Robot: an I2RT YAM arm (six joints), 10 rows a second.
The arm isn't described. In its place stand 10 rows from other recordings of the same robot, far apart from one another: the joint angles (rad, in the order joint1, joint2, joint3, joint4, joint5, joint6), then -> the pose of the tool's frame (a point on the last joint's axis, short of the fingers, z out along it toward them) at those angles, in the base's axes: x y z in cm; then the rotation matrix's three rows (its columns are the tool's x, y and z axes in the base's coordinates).
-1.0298 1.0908 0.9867 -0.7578 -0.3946 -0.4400 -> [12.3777 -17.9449 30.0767], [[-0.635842 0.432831 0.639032], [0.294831 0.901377 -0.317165], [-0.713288 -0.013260 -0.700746]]
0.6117 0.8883 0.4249 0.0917 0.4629 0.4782 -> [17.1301 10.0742 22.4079], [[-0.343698 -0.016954 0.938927], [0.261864 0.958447 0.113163], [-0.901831 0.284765 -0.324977]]
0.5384 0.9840 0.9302 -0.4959 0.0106 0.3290 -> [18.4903 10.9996 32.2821], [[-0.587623 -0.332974 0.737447], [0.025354 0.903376 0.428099], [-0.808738 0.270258 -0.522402]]
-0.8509 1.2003 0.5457 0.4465 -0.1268 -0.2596 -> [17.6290 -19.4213 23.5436], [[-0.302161 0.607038 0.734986], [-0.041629 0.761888 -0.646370], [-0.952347 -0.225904 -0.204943]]
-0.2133 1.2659 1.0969 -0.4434 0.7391 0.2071 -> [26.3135 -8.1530 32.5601], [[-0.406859 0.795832 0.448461], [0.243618 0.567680 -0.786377], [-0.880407 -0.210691 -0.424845]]
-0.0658 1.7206 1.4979 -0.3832 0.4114 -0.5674 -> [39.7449 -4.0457 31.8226], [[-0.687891 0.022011 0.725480], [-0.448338 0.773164 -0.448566], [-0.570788 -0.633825 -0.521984]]
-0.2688 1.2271 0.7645 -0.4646 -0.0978 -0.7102 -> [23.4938 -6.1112 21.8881], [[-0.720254 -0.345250 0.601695], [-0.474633 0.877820 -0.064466], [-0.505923 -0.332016 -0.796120]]
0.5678 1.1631 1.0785 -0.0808 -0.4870 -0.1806 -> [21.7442 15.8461 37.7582], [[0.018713 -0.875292 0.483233], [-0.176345 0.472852 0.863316], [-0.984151 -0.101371 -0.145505]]
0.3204 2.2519 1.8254 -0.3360 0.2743 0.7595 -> [48.9352 15.2224 19.7085], [[-0.556160 0.366364 0.745965], [0.513805 0.857071 -0.037861], [-0.653216 0.362223 -0.664908]]
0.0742 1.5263 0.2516 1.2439 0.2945 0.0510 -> [24.5241 0.7869 15.7082], [[-0.019538 0.219667 0.975379], [0.047465 0.974669 -0.218556], [-0.998682 0.042027 -0.029469]]
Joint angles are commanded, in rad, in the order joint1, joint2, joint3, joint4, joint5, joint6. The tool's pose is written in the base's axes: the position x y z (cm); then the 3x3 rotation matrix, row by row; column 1 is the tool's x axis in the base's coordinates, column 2 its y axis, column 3 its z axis. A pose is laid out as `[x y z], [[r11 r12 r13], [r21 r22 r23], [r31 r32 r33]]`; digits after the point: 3 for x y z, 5 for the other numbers.
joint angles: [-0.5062 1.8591 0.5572 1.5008 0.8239 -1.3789]
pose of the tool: [26.217 -17.521 16.575], [[-0.90797 0.35245 0.22666], [-0.25916 -0.04724 -0.96468], [-0.32929 -0.93464 0.13424]]
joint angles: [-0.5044 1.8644 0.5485 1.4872 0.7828 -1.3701]
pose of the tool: [26.278 -17.374 16.117], [[-0.90218 0.33583 0.27073], [-0.29551 -0.02395 -0.95504], [-0.31424 -0.94162 0.12085]]
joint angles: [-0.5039 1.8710 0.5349 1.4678 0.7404 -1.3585]
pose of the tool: [26.233 -17.207 15.453], [[-0.89668 0.31091 0.31513], [-0.32964 0.00619 -0.94409], [-0.29548 -0.95042 0.09694]]
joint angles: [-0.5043 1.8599 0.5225 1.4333 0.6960 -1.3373]
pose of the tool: [26.139 -17.033 15.177], [[-0.88495 0.29664 0.35899], [-0.36434 0.03910 -0.93044], [-0.29004 -0.95419 0.07348]]
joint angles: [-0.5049 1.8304 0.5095 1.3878 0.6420 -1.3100]
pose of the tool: [25.994 -16.802 15.296], [[-0.86445 0.29126 0.40975], [-0.40637 0.07498 -0.91063], [-0.29595 -0.95370 0.05354]]
